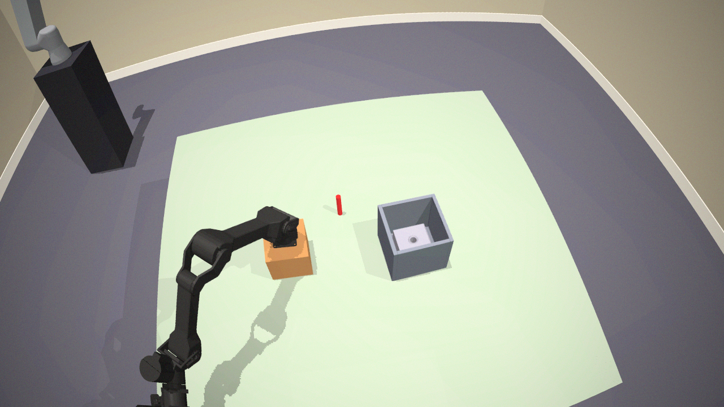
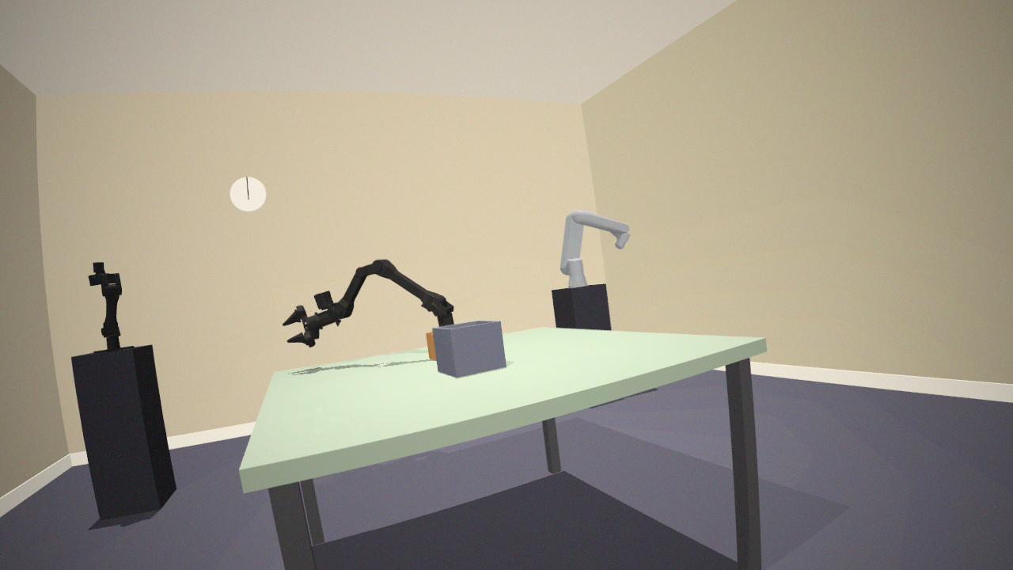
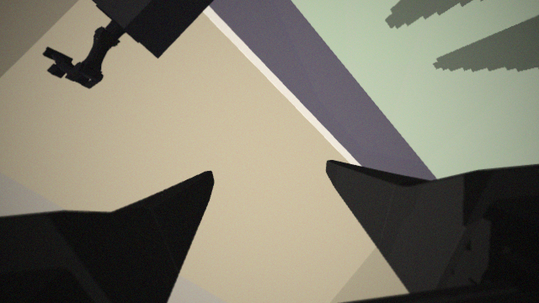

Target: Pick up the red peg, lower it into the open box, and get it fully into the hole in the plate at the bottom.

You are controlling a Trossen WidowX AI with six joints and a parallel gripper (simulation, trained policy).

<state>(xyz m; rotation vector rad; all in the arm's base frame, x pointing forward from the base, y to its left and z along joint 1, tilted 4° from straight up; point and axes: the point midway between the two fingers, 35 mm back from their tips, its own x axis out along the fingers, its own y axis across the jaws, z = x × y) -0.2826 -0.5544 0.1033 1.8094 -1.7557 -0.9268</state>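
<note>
The red peg lies 730 mm to the left of my gripper tip, 440 mm ahead of it and 120 mm below it. From my gripper tip the other things lie so: pale plate: 630 mm ahead, 560 mm to the left, 120 mm below.
</note>
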